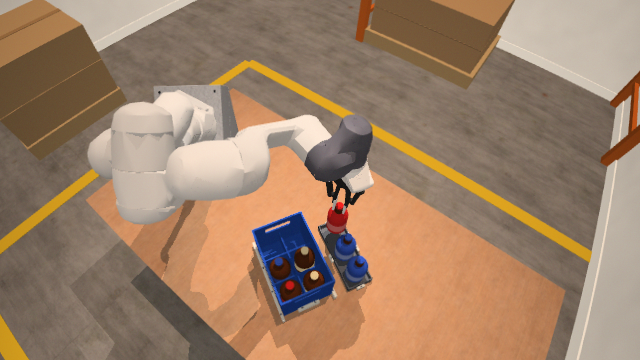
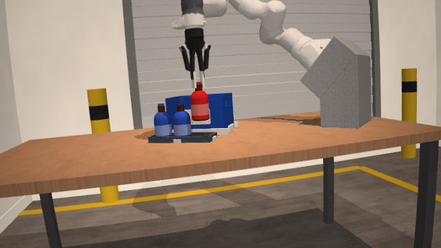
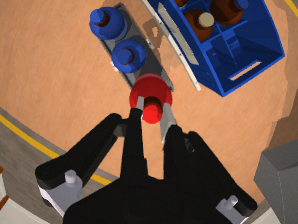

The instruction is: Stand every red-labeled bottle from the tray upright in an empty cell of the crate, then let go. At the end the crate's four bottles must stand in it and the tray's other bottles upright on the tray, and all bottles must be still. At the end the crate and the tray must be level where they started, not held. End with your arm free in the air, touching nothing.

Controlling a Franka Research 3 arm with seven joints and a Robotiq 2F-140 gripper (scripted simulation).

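My hand is 9 cm above the red-labeled bottle. From my hand the other things lie so: tray 24 cm below, 7 cm ahead, 6 cm to the right; blue crate 21 cm to the right, 17 cm below, 7 cm behind.
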